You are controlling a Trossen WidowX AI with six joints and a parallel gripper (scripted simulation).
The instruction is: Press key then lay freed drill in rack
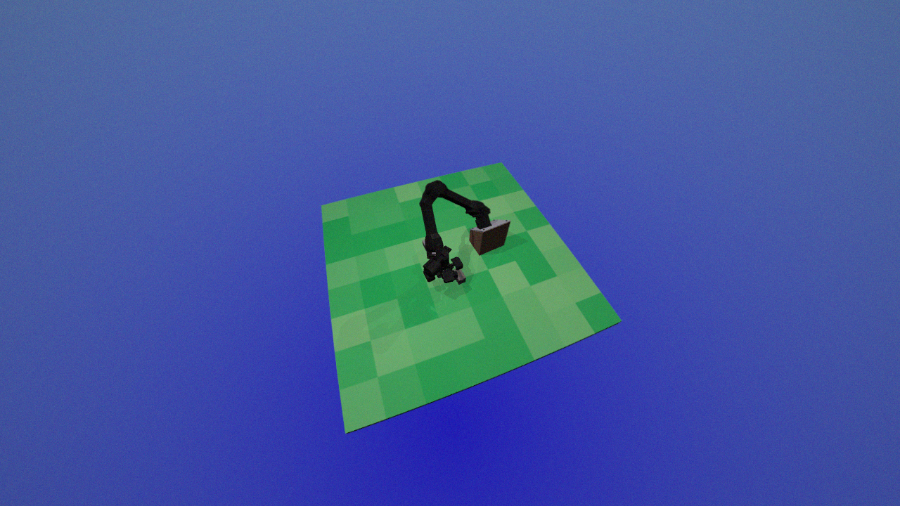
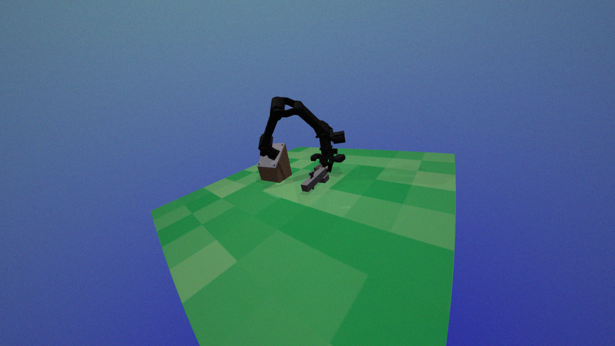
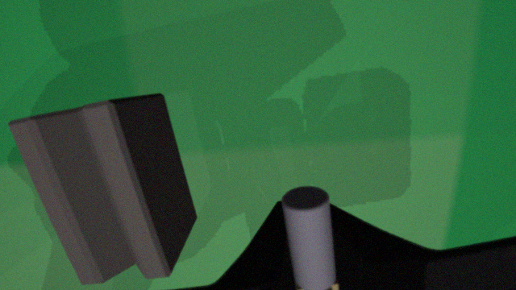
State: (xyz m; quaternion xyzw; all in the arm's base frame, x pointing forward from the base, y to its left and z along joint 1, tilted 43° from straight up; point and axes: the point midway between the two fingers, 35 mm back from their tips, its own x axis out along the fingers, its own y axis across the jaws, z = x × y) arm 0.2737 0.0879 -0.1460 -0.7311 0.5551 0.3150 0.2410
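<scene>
The drill lies 4 cm to the right of my gripper tip, 3 cm above it and 1 cm ahead of it. Round my gripper tip: dark part 16 cm to the right, 4 cm above, 3 cm ahead; then rack 8 cm behind, 1 cm to the left.
</scene>
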